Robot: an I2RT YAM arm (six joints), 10 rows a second.
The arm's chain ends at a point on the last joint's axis. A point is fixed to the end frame.
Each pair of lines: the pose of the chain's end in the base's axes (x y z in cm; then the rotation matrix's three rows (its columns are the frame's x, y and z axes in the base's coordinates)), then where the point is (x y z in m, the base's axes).
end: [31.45 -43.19 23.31], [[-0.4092 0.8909 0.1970], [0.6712 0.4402 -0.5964], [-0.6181 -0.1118 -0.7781]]
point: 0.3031 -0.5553 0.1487
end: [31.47 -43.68 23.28], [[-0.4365 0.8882 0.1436], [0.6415 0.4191 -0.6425], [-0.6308 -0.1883 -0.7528]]
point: 0.2969 -0.5646 0.1564
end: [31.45 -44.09 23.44], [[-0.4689 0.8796 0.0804], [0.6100 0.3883 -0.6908], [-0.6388 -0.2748 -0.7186]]
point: 0.2893 -0.5728 0.1677
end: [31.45 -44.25 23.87], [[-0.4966 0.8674 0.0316], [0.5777 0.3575 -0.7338], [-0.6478 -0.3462 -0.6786]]
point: 0.2840 -0.5777 0.1816
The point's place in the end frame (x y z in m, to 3 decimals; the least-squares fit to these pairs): -0.026 -0.055 0.137
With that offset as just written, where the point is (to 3 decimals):
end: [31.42 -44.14 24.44], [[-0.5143 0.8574 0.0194], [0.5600 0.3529 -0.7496], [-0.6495 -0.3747 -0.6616]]
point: 0.283 -0.578 0.191
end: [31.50 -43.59 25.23], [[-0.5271 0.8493 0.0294], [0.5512 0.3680 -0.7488], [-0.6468 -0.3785 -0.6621]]
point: 0.286 -0.573 0.199
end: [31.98 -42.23 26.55], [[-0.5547 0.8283 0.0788], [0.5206 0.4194 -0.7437], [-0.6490 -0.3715 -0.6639]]
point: 0.299 -0.561 0.212
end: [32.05 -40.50 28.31], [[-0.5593 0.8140 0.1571], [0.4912 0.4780 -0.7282], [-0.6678 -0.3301 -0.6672]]
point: 0.312 -0.544 0.227
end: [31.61 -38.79 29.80], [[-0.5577 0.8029 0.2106], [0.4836 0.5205 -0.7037], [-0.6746 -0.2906 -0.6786]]
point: 0.315 -0.526 0.239
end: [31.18 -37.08 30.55], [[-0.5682 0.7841 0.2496], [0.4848 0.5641 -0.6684], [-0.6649 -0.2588 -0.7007]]
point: 0.318 -0.506 0.241
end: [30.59 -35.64 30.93], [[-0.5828 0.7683 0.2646], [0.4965 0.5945 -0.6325], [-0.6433 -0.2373 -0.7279]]
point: 0.315 -0.489 0.239
